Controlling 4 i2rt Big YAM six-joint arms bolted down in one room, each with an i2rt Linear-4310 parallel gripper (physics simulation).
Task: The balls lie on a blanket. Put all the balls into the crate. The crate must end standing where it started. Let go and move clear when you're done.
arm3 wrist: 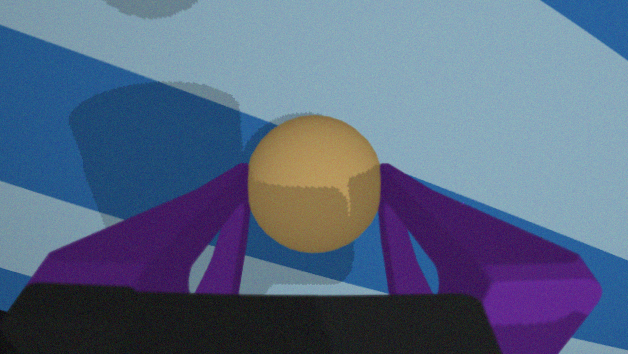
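An orange-tan ball (314, 150) is in the middle of the arm3 wrist view. My arm3 gripper (314, 184) has its two purple fingers touching the ball on its left and right sides and is shut on it. The striped blue and pale blanket (475, 125) lies beneath the ball and the fingers. The crate does not show in this view, nor do the grippers of arm1, arm2 and arm4.
Dark shadows of the fingers and the ball fall on the blanket to the left of the ball and below it. Another rounded shadow lies at the top left edge of the view.
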